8 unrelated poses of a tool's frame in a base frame.
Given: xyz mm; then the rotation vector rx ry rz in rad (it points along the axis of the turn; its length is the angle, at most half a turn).
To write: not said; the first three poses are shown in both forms.
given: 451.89 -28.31 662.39 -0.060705 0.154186 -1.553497
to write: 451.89 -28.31 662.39 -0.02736 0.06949 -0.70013 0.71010
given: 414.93 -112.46 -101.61 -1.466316 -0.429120 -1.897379
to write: 414.93 -112.46 -101.61 -0.56486 -0.16531 -0.73091 0.34551
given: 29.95 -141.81 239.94 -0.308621 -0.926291 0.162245
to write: 29.95 -141.81 239.94 -0.14809 -0.44447 0.07785 0.88003
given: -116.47 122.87 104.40 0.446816 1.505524 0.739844
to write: -116.47 122.87 104.40 0.19639 0.66174 0.32519 0.64636
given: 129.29 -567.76 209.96 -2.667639 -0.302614 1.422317
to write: 129.29 -567.76 209.96 -0.87685 -0.09947 0.46751 0.05166
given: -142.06 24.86 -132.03 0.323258 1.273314 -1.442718
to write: -142.06 24.86 -132.03 0.13718 0.54036 -0.61225 0.56066
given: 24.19 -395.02 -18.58 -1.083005 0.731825 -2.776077
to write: 24.19 -395.02 -18.58 -0.35272 0.23834 -0.90413 0.03659
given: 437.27 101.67 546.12 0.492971 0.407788 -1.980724
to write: 437.27 101.67 546.12 0.20434 0.16903 -0.82101 0.50558
